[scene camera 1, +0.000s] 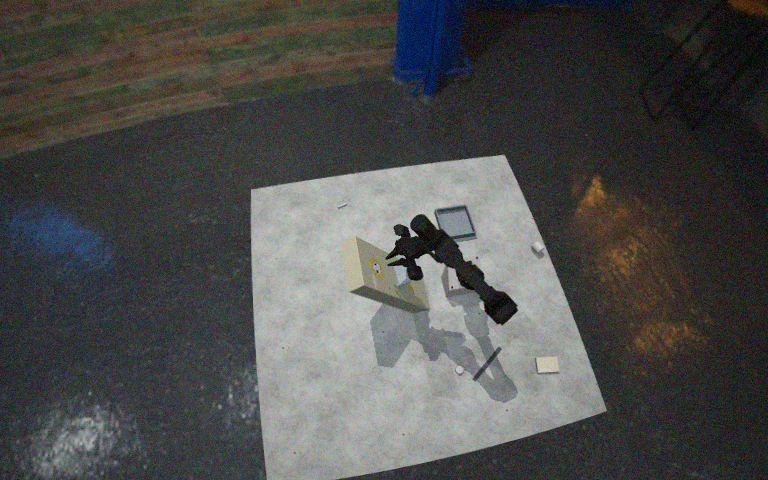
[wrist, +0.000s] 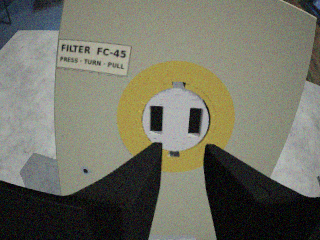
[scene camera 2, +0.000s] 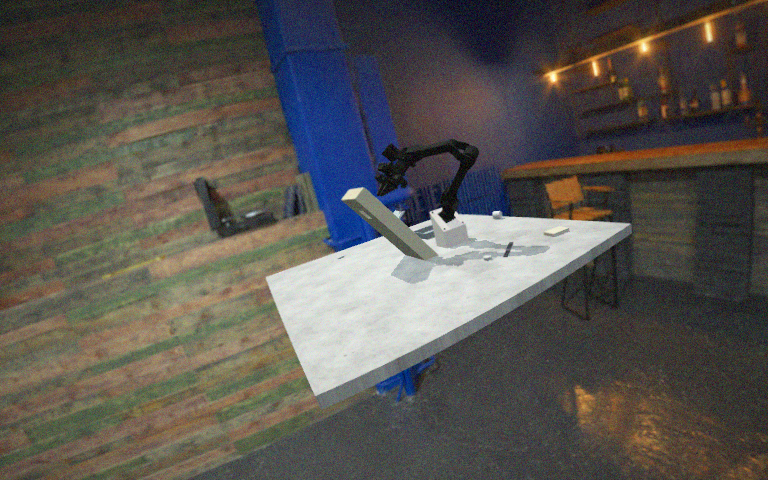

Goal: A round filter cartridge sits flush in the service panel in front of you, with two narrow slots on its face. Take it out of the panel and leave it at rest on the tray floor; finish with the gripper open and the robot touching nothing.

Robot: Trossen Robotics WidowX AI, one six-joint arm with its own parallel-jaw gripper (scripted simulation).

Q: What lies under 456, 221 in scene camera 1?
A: A tray.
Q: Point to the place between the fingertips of my gripper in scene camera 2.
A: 379, 195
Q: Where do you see a cream service panel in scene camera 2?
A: At 365, 204
